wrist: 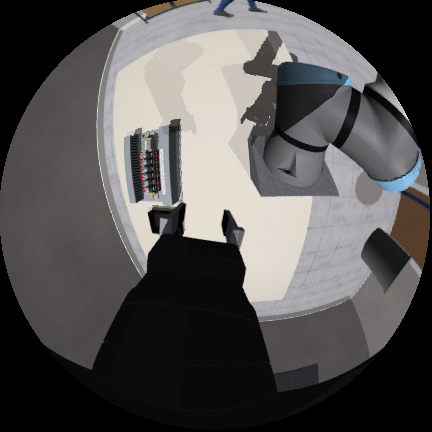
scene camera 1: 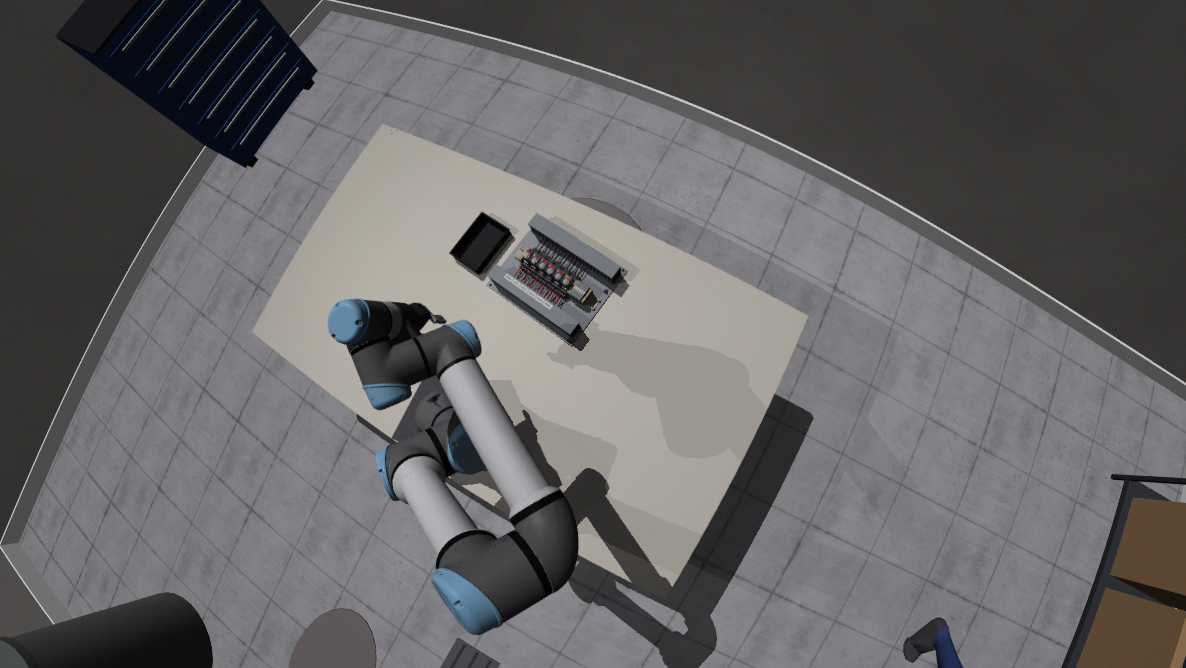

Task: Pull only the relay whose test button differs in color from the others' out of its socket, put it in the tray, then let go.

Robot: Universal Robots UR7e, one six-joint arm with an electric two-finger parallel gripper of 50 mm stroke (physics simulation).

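Frame: origin at the arm's base, x ahead, y left, z up, level; metres.
Seen in the pictures: gripper, fingertip midpoint: [wrist: 203, 213] [scene camera 1: 434, 328]; arm's base at its link origin: [wrist: 292, 160] [scene camera 1: 442, 417].
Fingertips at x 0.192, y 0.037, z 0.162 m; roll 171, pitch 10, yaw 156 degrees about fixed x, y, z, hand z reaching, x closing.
Observation:
Pixels of each thing's top centre, then the offset from my fingertips to it. "*": a spot on its surface instead. Level surfaces: height alone.
- end relay at its top centre: [scene camera 1: 566, 279] [wrist: 141, 155] dx +0.275, dy -0.177, dz -0.257 m
- black tray at a spot on its surface: [scene camera 1: 483, 241] * dx +0.323, dy +0.130, dz -0.324 m
- pale table at its surface level: dz -0.327 m
A row of several relays [scene camera 1: 548, 267] [wrist: 150, 172] stands in sockets on a panel between two grey wire ducts [scene camera 1: 578, 249] [wrist: 175, 167]. Most test buttons look red. The button on the end relay [scene camera 1: 567, 280] [wrist: 142, 156] farthest from the tray looks more orange, but it is very small. The black tray [scene camera 1: 483, 241] [wrist: 155, 222] stands beside the panel and looks empty in the scene view; a finger partly hides it in the wrist view. My gripper [scene camera 1: 434, 316] [wrist: 203, 213] is open and empty, above the table, away from the panel and tray.
The pale table [scene camera 1: 705, 331] [wrist: 205, 165] carries the panel and tray. Beige end blocks [scene camera 1: 584, 294] sit past the relay row. My arm's base stands at the table's near edge. A blue drawer cabinet [scene camera 1: 199, 74], a stool [scene camera 1: 336, 638] and a shelf with boxes [scene camera 1: 1153, 539] stand beyond the table.

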